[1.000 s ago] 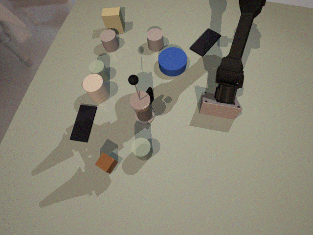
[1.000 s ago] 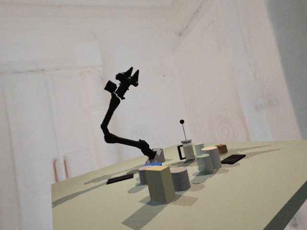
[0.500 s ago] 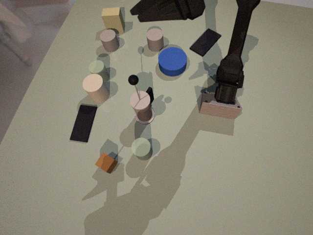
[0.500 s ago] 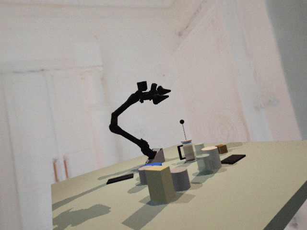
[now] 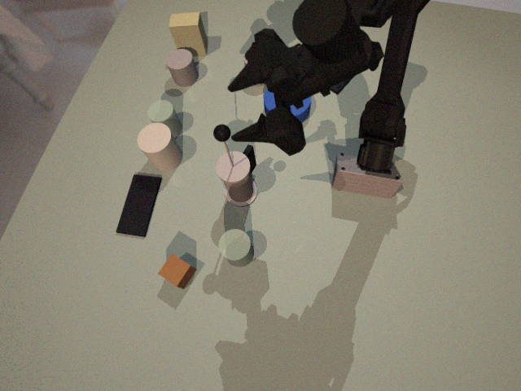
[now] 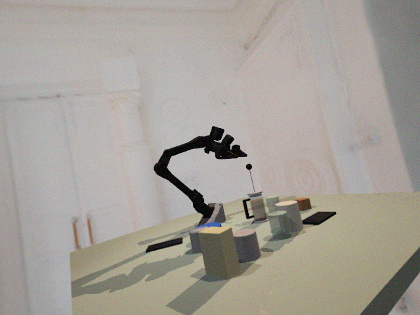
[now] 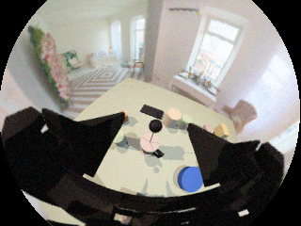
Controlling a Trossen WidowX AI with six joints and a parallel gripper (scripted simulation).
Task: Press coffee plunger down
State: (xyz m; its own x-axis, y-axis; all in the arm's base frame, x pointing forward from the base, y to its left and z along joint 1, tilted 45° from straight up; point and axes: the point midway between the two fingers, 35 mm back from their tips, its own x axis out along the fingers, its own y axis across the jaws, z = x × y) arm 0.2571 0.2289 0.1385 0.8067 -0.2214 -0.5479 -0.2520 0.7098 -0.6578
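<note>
The coffee press is 190 mm below my gripper tip, 20 mm ahead of it and 10 mm to the right of it. Round my gripper tip: blue disc 290 mm below, 250 mm to the right, 50 mm behind; yellow block 430 mm to the right, 260 mm below, 250 mm ahead; orange cube 290 mm below, 210 mm to the left, 120 mm ahead.
</note>
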